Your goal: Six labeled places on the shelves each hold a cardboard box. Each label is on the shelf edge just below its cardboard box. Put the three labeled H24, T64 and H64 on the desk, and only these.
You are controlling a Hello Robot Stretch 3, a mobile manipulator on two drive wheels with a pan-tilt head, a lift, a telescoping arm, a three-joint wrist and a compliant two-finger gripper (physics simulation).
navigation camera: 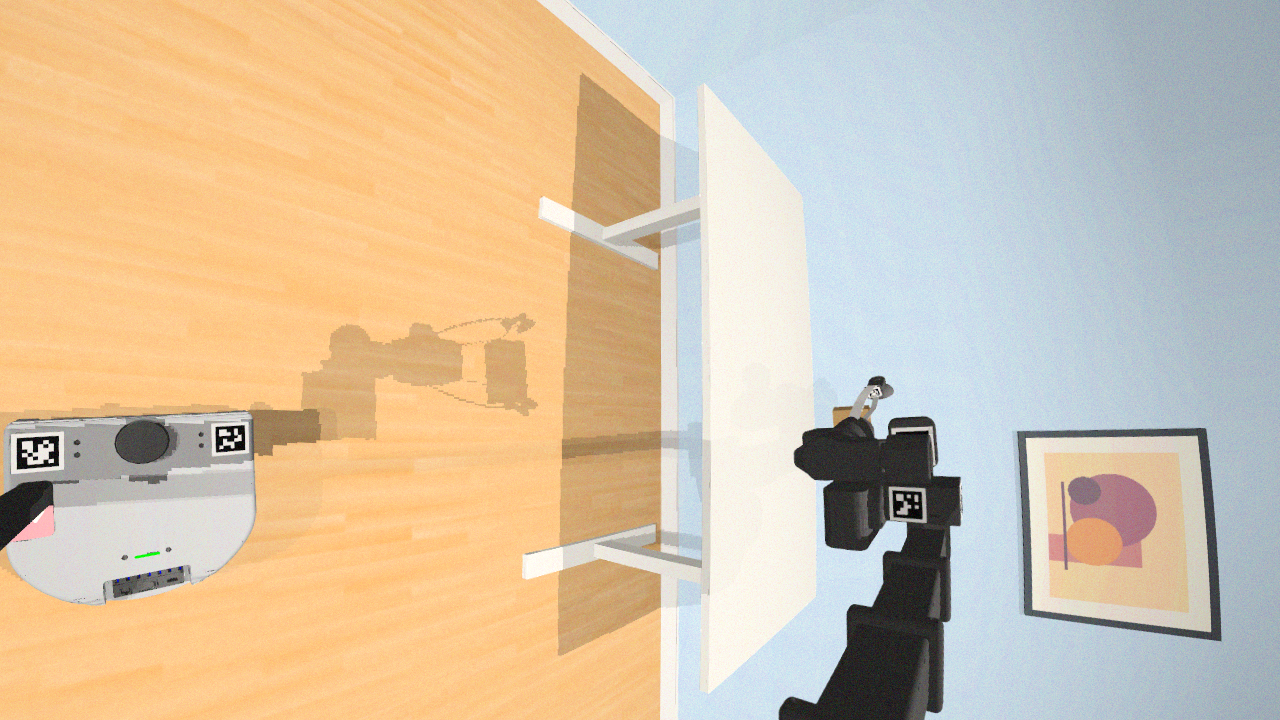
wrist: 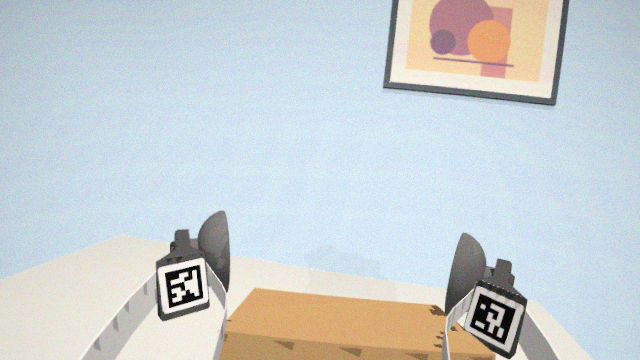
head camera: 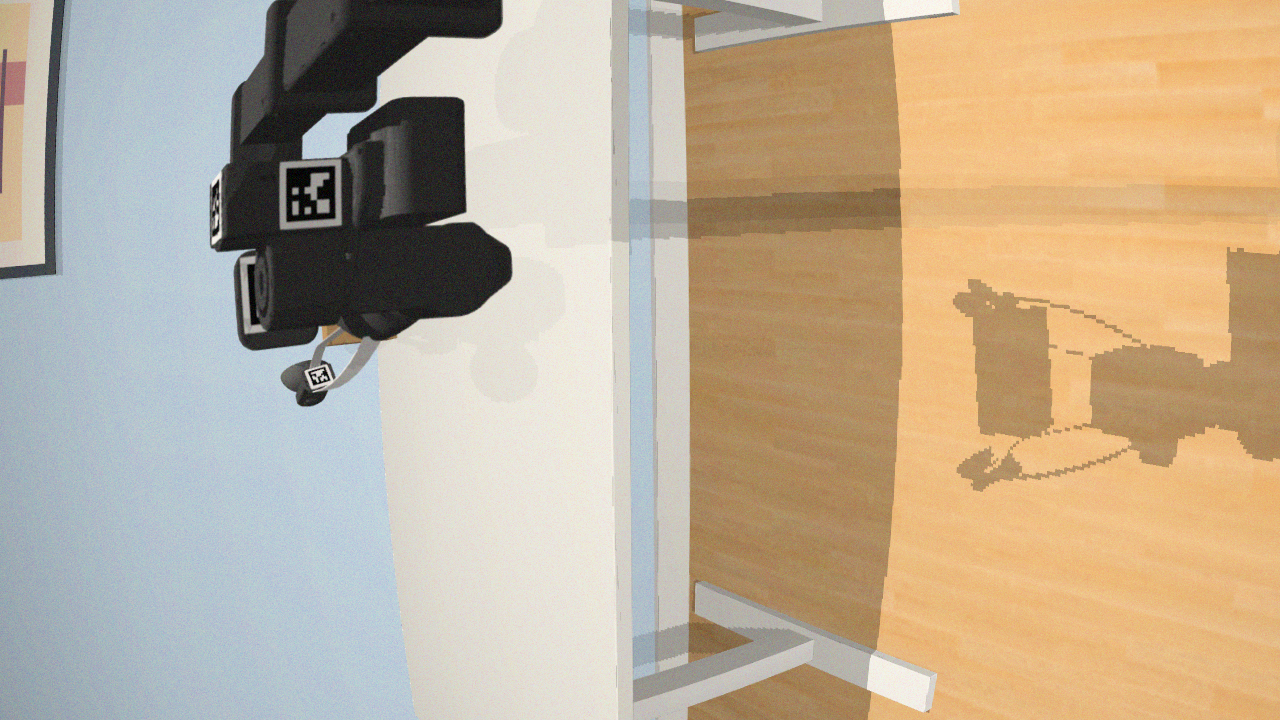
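Pixels of known places: gripper, fingertip midpoint: [navigation camera: 885, 430]; robot's base, origin of the base link: [navigation camera: 144, 439].
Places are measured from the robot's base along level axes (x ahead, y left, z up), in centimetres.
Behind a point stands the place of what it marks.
My gripper [wrist: 339, 249] @[z 112.0, x -2.7, y -74.9 cm] [head camera: 313, 376] [navigation camera: 875, 389] is shut on a brown cardboard box [wrist: 338, 316]. In the wrist view the box sits between the two fingers, its top face toward the camera. Only a sliver of the box [navigation camera: 842, 415] @[z 107.9, x 0.4, y -66.4 cm] [head camera: 333, 333] shows past the black wrist in the navigation and head views. The box is over the white desk [wrist: 76, 287] [head camera: 500, 492] @[z 72.0, x 23.8, y -123.3 cm] [navigation camera: 753, 310] @[z 72.0, x 26.1, y -120.3 cm], near its far edge by the blue wall. I cannot tell whether the box touches the desk top.
A framed picture [wrist: 476, 46] [navigation camera: 1070, 526] @[z 147.2, x -41.5, y -167.9 cm] hangs on the blue wall behind the desk. The desk's grey legs [head camera: 805, 657] @[z 4.7, x 71.0, y -134.9 cm] [navigation camera: 593, 225] stand on the wooden floor. My base [navigation camera: 199, 496] @[z 16.0, x -10.2, y -7.9 cm] is on the floor in front of the desk.
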